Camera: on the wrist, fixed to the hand. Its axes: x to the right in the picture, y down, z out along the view.
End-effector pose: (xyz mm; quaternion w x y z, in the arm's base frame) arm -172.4 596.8 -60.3 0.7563 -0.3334 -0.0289 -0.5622
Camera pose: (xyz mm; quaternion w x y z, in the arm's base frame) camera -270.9 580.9 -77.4 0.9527 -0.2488 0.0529 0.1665
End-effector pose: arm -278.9 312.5 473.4 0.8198 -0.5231 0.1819 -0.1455
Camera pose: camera -334.0 248.8 529.5 0.7585 -0.1786 0.3679 0.5074
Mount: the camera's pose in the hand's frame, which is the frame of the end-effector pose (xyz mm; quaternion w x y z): -30.0 -79.9 -54.4 0.7083 0.1045 -0.1278 0.6863
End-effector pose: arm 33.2 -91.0 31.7 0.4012 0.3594 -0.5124 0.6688
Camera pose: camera 114.3 -30.9 24.9 0.2779 -0.0303 0.5910 -0.7567
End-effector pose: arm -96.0 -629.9 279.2 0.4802 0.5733 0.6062 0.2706
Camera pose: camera -182.9 -662.1 238.5 0.1720 0.9069 0.0028 0.3846
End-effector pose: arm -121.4 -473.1 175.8 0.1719 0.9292 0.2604 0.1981
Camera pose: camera -203.1 -413.6 180.6 0.0780 -0.8802 0.4545 -0.1123
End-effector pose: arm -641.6 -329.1 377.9 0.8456 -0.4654 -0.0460 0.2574
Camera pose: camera -618.9 -419.7 416.9 0.4651 -0.2400 0.2057 0.8270
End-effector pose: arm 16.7 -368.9 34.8 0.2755 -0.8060 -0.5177 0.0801
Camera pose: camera -37.4 -390.0 117.7 0.1582 -0.8872 0.1596 0.4029
